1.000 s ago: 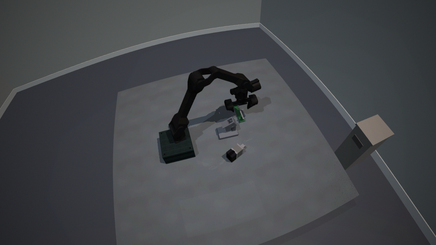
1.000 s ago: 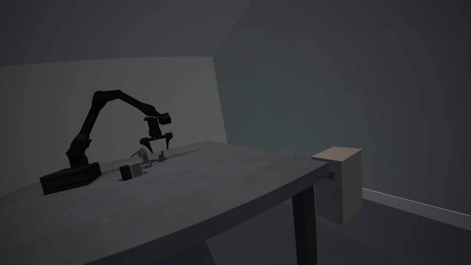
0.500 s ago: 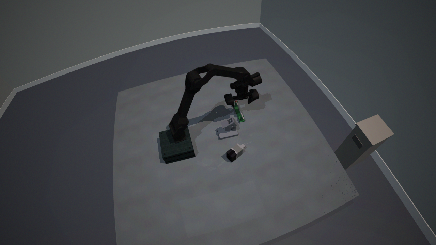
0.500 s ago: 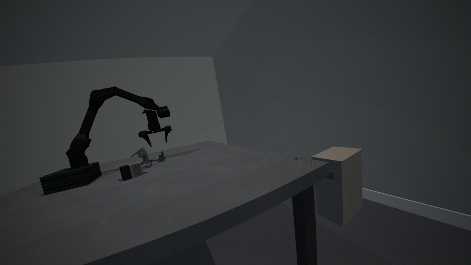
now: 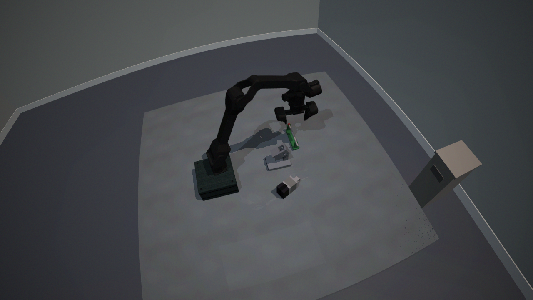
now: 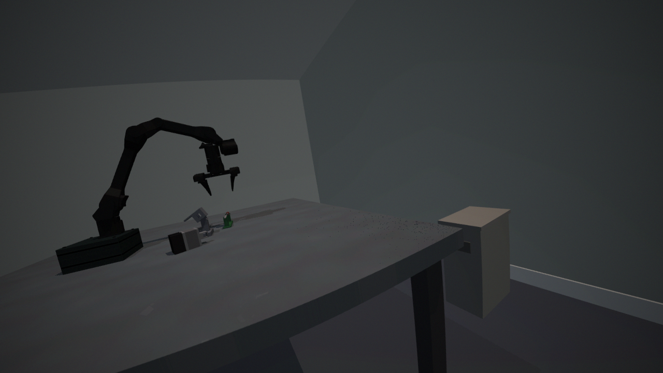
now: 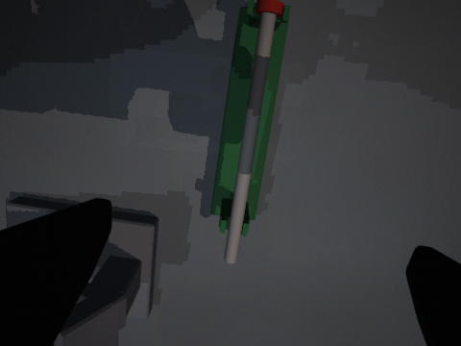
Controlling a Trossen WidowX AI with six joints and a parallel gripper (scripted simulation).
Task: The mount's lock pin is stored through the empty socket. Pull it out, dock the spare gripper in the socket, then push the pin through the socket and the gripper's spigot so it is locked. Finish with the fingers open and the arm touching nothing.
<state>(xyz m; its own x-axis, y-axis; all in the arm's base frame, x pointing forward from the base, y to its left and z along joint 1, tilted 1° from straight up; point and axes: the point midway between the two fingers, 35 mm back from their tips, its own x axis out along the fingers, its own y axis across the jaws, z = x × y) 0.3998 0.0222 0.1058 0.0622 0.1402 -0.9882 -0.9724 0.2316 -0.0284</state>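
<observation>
Now: gripper tip 22 cm to the left of the spare gripper, 15 cm past it and 12 cm above it. Also, from my gripper tip: green pin rack (12 cm below, 2 cm to the left); grey mount (12 cm behind, 9 cm below, 7 cm to the right).
</observation>
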